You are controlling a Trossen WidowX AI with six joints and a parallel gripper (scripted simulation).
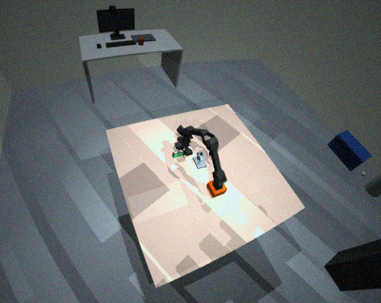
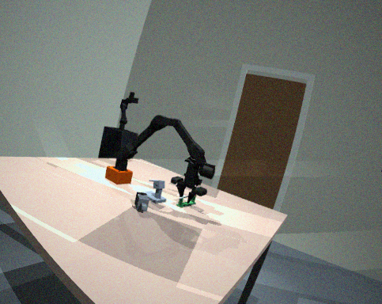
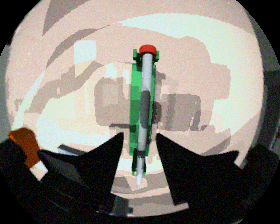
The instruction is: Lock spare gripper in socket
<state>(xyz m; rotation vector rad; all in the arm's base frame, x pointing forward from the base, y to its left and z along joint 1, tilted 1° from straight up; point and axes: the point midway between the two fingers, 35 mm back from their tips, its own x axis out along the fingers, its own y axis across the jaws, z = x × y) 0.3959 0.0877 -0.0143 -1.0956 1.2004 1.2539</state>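
My gripper tip is 20 mm to the right of the green cradle. From my gripper tip the other things lie so: mount (120 mm behind, 90 mm to the right, 30 mm above); spare gripper (260 mm to the right, 60 mm behind, 10 mm above).
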